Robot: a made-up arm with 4 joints.
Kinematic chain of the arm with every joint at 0, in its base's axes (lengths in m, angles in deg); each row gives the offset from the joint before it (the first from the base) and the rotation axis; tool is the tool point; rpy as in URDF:
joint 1: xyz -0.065 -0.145 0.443 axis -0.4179 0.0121 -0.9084
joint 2: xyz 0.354 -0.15 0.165 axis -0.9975 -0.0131 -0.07
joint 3: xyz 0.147 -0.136 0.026 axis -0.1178 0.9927 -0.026
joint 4: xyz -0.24 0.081 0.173 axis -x
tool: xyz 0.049 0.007 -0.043 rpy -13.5 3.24 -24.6
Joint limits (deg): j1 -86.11..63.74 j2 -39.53..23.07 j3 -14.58..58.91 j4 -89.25..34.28
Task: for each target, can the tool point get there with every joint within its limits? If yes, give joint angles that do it. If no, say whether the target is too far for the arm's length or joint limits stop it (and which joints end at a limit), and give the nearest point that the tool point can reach.
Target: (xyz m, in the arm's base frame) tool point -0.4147 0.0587 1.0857
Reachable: no: joint limits stop it (at a limit: joint 1, joint 4) | nearest point -0.0432 -0.3649 0.8609 | short by 0.607 m
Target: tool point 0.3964 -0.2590 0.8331
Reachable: yes | joints -15.75 -4.57 35.58 -31.90
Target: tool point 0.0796 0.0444 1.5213
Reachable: no: too far | nearest point 0.2274 0.1483 0.9652 | short by 0.585 m
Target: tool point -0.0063 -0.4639 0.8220
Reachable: yes | joints 50.72 -34.64 -0.07 8.81
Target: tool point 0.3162 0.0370 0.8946
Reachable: yes | joints -69.64 12.87 38.12 -64.18
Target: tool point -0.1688 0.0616 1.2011
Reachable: no: joint limits stop it (at a limit: joint 1, joint 2, joint 4) | nearest point 0.2209 0.1068 0.9518 | short by 0.465 m
